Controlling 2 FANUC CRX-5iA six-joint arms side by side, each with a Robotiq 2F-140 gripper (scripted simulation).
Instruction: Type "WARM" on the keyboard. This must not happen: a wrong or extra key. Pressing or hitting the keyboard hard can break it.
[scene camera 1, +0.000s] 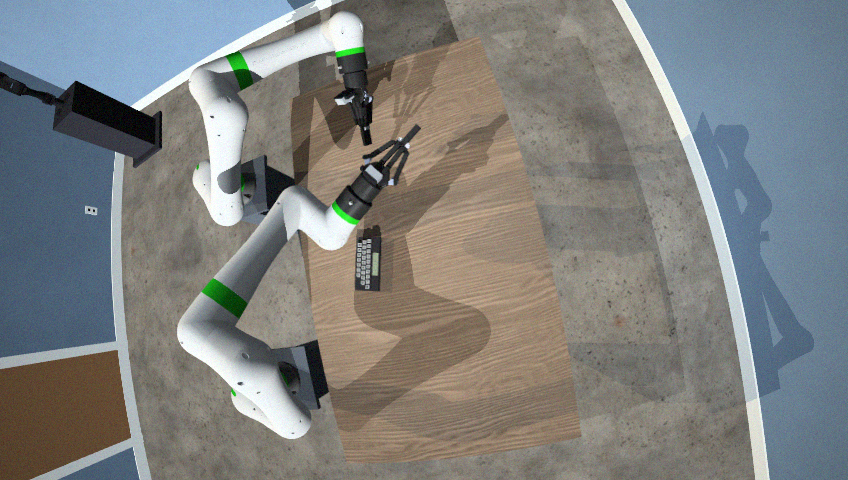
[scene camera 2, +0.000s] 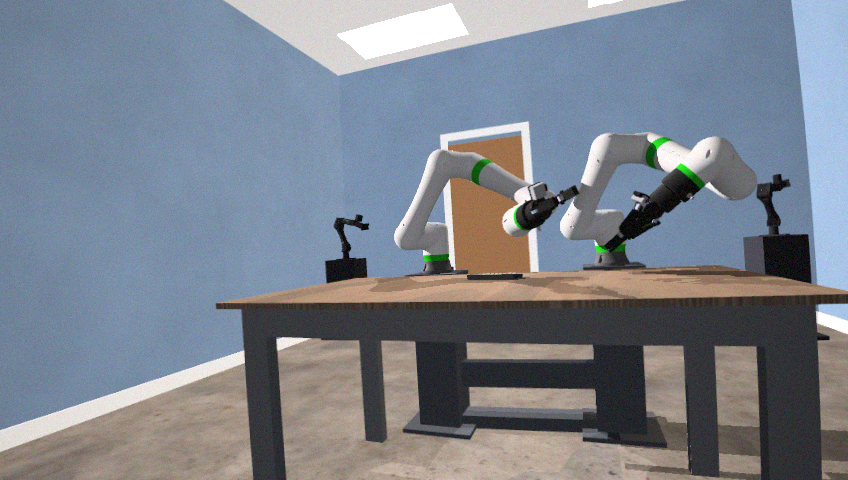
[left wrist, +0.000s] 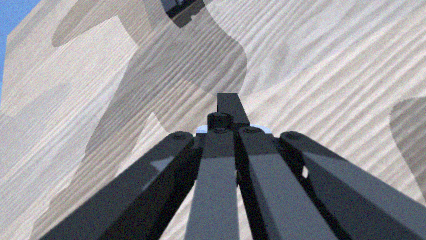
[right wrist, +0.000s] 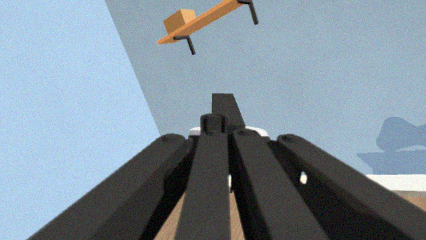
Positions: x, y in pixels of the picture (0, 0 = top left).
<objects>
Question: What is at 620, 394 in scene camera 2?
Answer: An arm pedestal.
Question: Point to my left gripper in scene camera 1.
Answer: At 367, 144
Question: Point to my right gripper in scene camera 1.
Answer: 418, 126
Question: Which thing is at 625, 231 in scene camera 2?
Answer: My left gripper.
</objects>
